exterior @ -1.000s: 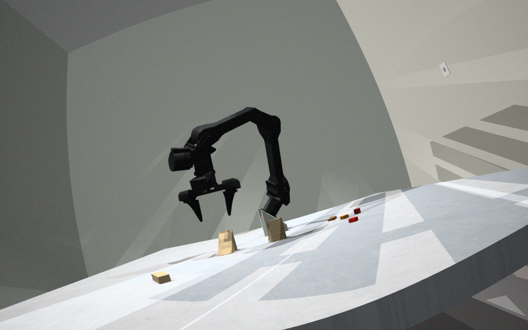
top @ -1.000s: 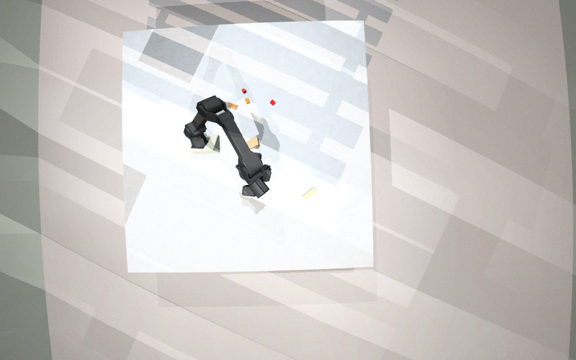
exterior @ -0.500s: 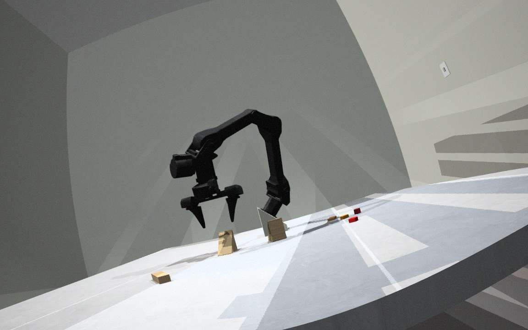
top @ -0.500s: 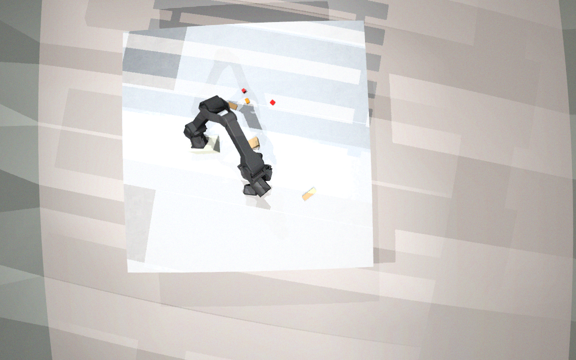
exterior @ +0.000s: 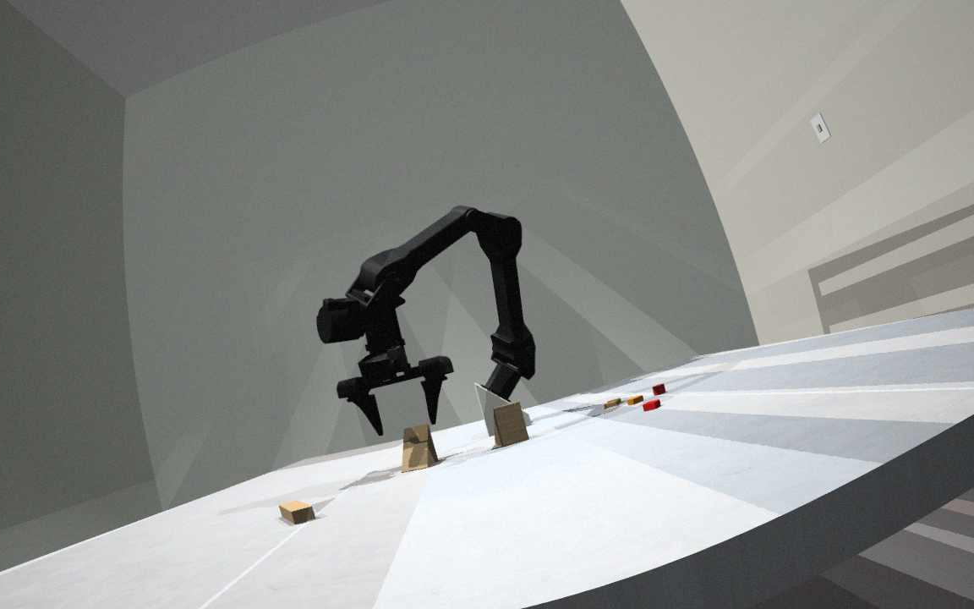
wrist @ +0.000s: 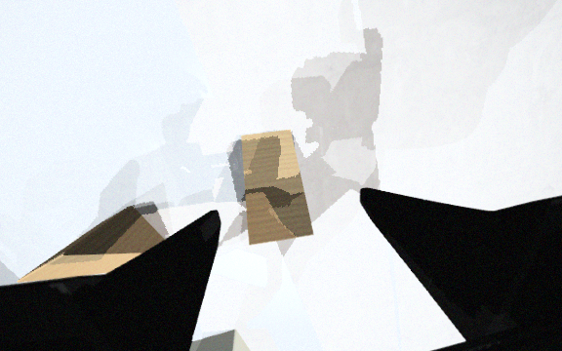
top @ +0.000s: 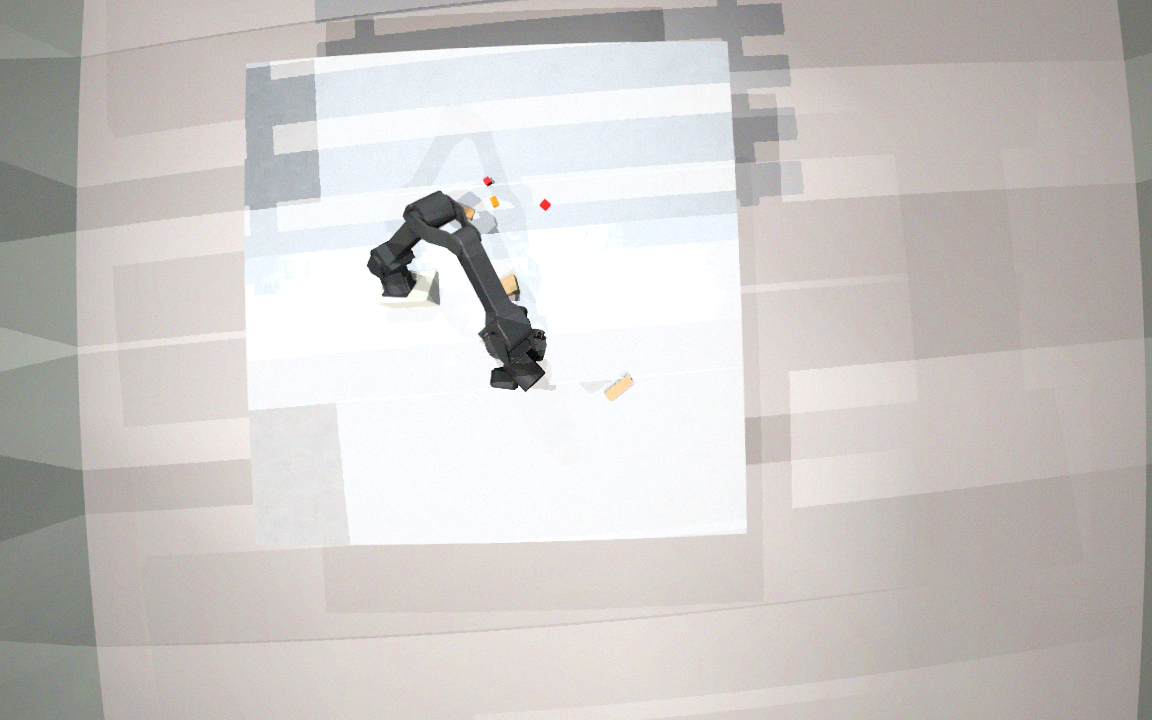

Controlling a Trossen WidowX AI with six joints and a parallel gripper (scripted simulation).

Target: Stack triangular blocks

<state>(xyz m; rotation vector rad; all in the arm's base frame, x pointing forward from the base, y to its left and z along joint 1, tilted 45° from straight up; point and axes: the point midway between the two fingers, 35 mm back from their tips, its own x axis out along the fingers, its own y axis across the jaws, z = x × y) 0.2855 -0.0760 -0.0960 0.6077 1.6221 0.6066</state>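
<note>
Right now the tan wooden triangular block is 10 mm behind my gripper tip, 10 mm to the left of it and 50 mm below it. From my gripper tip the other things lie so: orange piece: 90 mm behind, 370 mm to the left, 60 mm below; then low tan block: 260 mm ahead, 80 mm to the right, 50 mm below.
</note>
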